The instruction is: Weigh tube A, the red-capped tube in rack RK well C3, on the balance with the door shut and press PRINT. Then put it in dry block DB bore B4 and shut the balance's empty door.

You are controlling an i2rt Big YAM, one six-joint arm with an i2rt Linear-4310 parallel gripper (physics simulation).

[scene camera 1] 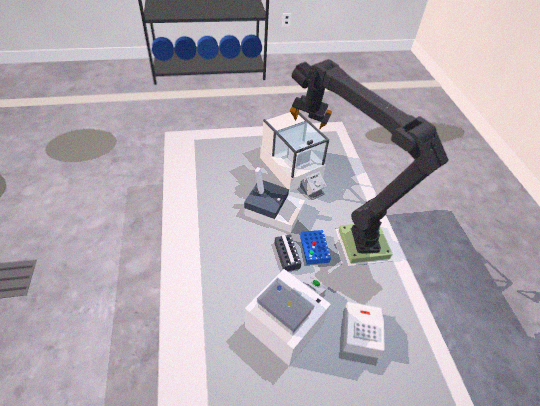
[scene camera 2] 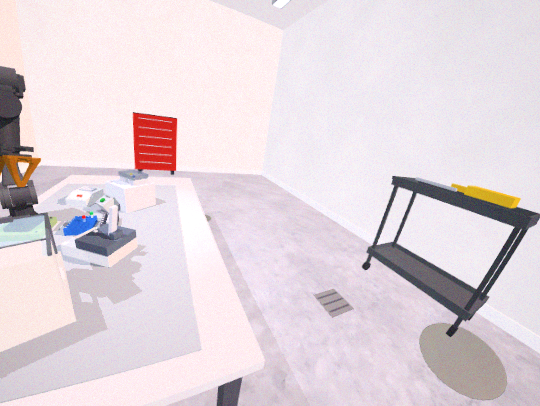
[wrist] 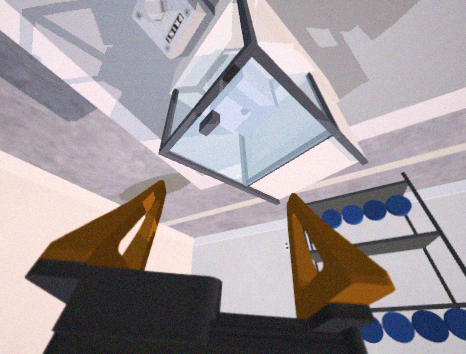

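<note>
The red-capped tube stands in the blue rack, near a green-capped one; the well labels are too small to read. The balance is a white body with a dark-framed glass chamber. Dark handles show on the chamber in the wrist view; whether the door is shut is unclear. A tilted panel with buttons stands beside it. A white unit with a red display and a grid of holes, apparently the dry block, is at the near right. My gripper is open and empty, above the balance's far side.
A dark device with an upright white post stands between balance and rack. A black strip holder lies left of the rack. A large white box with a grey top stands near the unit with the holes. The arm's green base is right of the rack.
</note>
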